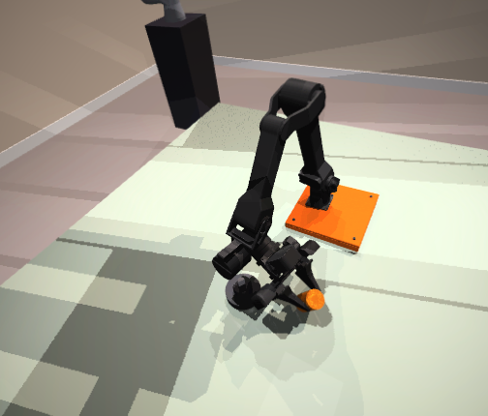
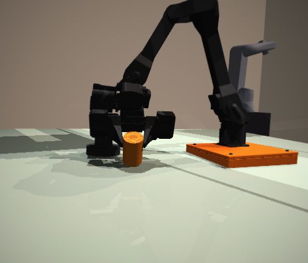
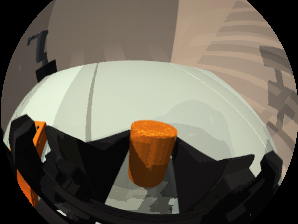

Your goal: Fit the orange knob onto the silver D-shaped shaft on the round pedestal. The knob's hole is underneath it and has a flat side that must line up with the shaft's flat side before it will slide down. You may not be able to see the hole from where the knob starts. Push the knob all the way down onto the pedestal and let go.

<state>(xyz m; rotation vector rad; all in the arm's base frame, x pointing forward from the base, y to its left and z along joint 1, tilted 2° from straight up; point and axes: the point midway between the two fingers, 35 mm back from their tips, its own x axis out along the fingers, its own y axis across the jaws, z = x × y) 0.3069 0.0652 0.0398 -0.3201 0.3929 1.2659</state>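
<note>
Now: gripper tip 1 cm to the left of the orange knob. Also, from my gripper tip: round pedestal: 16 cm to the right, 2 cm ahead, 1 cm below.
</note>
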